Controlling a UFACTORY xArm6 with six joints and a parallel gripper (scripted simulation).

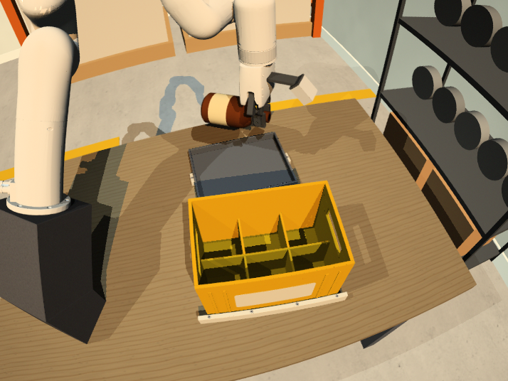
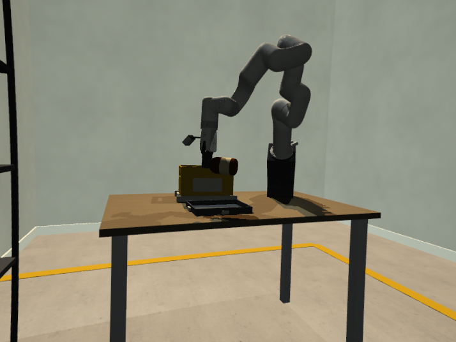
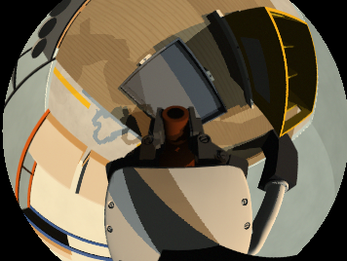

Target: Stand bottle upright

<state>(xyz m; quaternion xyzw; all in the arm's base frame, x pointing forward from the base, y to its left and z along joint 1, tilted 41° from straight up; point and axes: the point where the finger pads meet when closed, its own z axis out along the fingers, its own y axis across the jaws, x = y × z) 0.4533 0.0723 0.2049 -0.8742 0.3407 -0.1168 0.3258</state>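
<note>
My hand is 50 mm past the brown bottle, 30 mm to the right of it and 10 mm above it. The rest, counted from my hand: dark grey tray (50 mm behind, 20 mm to the left, 190 mm below); yellow crate (60 mm behind, 270 mm to the right, 120 mm below).
</note>
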